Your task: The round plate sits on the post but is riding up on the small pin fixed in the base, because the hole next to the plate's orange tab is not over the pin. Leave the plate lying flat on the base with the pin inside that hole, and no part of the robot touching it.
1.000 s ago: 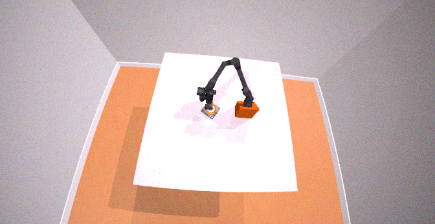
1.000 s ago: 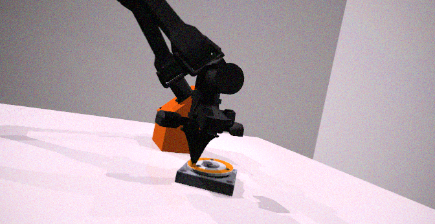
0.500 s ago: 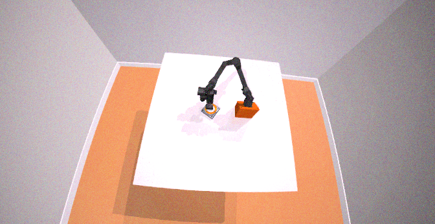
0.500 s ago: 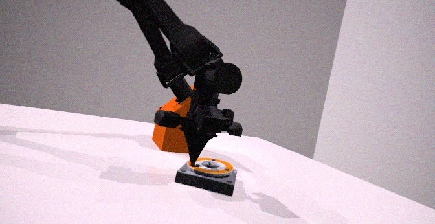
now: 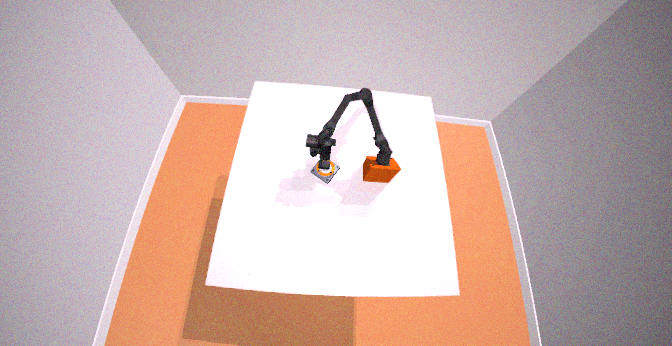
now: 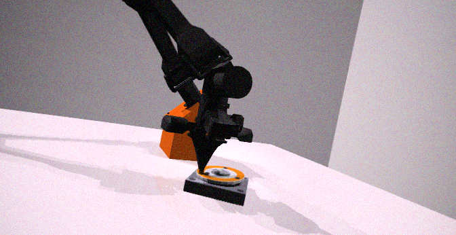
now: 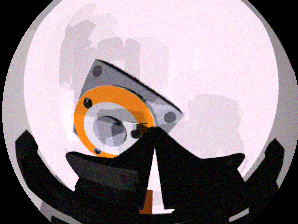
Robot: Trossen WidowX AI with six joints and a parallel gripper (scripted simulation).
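Now: gripper tip 50 mm to the right of the square base, 20 mm above it and 10 mm past it.
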